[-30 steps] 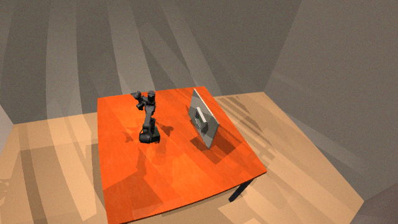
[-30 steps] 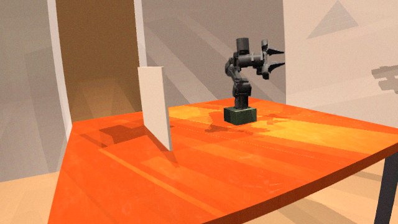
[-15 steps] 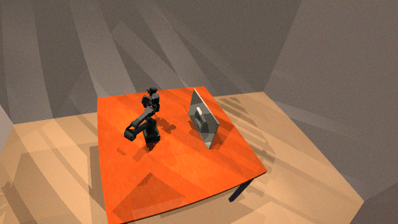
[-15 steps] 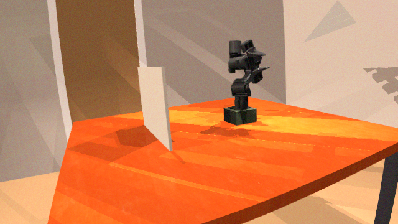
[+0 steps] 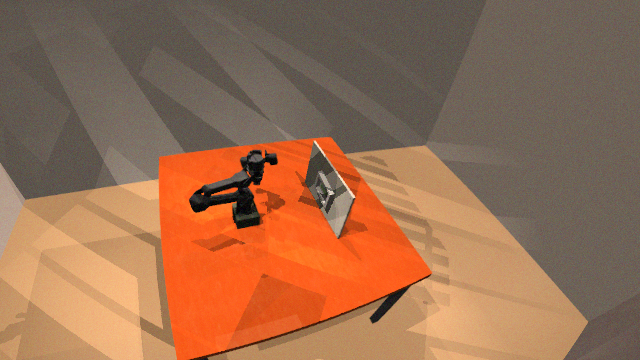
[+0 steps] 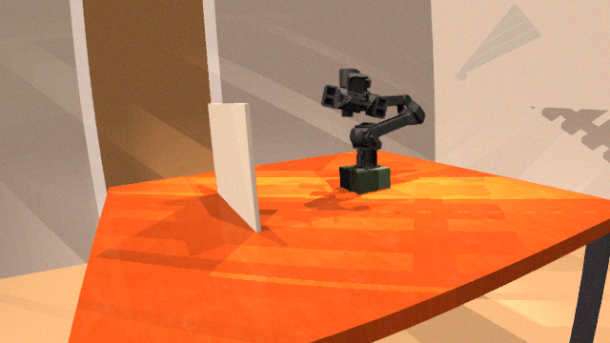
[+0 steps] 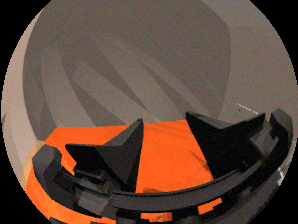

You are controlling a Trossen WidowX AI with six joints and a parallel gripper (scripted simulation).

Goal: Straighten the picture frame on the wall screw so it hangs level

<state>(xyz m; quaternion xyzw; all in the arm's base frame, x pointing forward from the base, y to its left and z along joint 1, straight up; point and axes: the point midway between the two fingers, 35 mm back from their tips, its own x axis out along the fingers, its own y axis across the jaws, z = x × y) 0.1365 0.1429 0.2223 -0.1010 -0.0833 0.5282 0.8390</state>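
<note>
Now: the picture frame 28 cm ahead of my gripper tip, 26 cm to the right of it and 13 cm below it. The rest, counted from my gripper tip: wall panel (29 cm ahead, 24 cm to the right, 14 cm below).
</note>
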